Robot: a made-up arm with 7 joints. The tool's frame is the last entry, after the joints. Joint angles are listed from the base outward.
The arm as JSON. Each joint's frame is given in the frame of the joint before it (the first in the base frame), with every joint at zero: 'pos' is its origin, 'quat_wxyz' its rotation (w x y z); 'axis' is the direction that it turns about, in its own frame. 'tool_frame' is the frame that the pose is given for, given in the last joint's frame.
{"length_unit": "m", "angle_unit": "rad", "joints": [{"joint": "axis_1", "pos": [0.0, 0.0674, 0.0], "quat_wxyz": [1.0, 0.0, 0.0, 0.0], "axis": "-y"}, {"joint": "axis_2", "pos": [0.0, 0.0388, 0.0], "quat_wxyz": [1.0, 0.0, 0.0, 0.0], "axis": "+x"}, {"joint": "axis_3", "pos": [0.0, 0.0, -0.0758], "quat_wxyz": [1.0, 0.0, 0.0, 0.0], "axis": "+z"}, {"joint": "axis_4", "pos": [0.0, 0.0, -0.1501], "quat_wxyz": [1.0, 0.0, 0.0, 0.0], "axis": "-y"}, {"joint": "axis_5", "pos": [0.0, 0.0, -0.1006], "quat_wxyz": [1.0, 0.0, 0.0, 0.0], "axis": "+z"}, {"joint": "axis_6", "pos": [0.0, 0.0, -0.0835], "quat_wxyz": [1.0, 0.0, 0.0, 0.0], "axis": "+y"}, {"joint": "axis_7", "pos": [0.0, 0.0, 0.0], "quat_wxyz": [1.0, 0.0, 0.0, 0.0], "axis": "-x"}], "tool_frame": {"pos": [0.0, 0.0, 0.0], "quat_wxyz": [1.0, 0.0, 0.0, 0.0]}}
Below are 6 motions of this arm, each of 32 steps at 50 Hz.
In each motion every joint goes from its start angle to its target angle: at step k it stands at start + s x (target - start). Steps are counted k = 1, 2, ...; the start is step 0. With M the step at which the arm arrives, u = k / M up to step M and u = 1 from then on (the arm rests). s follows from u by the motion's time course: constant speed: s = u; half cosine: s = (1 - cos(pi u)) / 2; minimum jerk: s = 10 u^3 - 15 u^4 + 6 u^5.
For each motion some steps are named. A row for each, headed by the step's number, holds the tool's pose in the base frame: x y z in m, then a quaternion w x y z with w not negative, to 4 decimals.
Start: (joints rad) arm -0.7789 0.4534 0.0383 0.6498 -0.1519 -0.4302 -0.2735
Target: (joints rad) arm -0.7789 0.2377 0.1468 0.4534 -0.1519 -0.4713 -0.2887
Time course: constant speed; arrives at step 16
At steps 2, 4, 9, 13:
2: -0.1617 0.2665 -0.3170 0.9315 0.2571 -0.1566 -0.2040
4: -0.1687 0.2594 -0.3187 0.9365 0.2563 -0.1471 -0.1889
9: -0.1858 0.2402 -0.3222 0.9477 0.2529 -0.1225 -0.1514
13: -0.1990 0.2233 -0.3240 0.9556 0.2486 -0.1016 -0.1215

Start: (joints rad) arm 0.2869 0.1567 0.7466 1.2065 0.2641 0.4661 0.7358
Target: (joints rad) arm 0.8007 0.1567 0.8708 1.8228 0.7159 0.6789 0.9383
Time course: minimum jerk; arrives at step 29
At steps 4, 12, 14, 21, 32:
4: 0.1994 0.2676 -0.2184 0.7149 -0.2312 -0.6333 0.1853
12: 0.2177 0.2734 -0.1494 0.5744 -0.2820 -0.7578 0.1273
14: 0.2188 0.2743 -0.1229 0.5145 -0.2984 -0.7981 0.0961
21: 0.2029 0.2717 -0.0474 0.3164 -0.3293 -0.8891 -0.0295
32: 0.1923 0.2690 -0.0265 0.2504 -0.3310 -0.9064 -0.0786

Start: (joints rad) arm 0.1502 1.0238 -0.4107 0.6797 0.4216 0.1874 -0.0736
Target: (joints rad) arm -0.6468 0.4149 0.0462 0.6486 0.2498 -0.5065 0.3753
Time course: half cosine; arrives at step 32
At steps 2, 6, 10, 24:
2: 0.1382 0.3963 -0.2153 0.8804 0.3919 -0.2554 -0.0773
6: 0.1272 0.3878 -0.2330 0.8927 0.3570 -0.2604 -0.0888
10: 0.1022 0.3713 -0.2632 0.9123 0.2927 -0.2669 -0.1043
24: -0.0688 0.2839 -0.3386 0.9582 0.0378 -0.2676 -0.0942

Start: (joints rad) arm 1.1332 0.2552 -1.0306 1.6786 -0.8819 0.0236 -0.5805
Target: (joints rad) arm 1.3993 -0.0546 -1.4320 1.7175 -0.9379 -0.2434 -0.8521
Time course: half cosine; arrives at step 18
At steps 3, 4, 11, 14, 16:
3: 0.2531 -0.0011 -0.0145 0.1397 -0.3024 0.8973 0.2897
4: 0.2504 -0.0065 -0.0135 0.1560 -0.2872 0.9002 0.2877
11: 0.2149 -0.0599 -0.0065 0.3277 -0.1037 0.9006 0.2661
14: 0.1992 -0.0765 -0.0066 0.3864 -0.0281 0.8845 0.2600
16: 0.1927 -0.0827 -0.0071 0.4089 0.0034 0.8753 0.2581

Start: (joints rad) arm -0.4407 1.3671 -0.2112 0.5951 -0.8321 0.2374 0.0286
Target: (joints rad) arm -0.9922 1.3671 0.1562 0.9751 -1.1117 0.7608 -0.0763
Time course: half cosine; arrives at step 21
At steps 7, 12, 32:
7: 0.0493 0.4636 -0.1374 0.4728 0.5564 0.2966 -0.6156
12: 0.0480 0.4498 -0.1443 0.3816 0.6019 0.3009 -0.6336
32: 0.0460 0.4334 -0.1498 0.2801 0.6532 0.2854 -0.6430

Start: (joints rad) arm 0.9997 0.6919 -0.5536 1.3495 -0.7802 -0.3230 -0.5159
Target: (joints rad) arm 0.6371 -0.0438 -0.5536 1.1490 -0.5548 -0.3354 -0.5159
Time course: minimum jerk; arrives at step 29
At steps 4, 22, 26, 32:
4: 0.3073 0.1998 -0.0184 0.0561 0.5021 -0.7909 -0.3451
22: 0.2996 0.0249 -0.1455 0.3195 0.1786 -0.9039 -0.2214
26: 0.2924 0.0068 -0.1531 0.3448 0.1464 -0.9042 -0.2051
32: 0.2916 0.0048 -0.1538 0.3476 0.1428 -0.9041 -0.2033

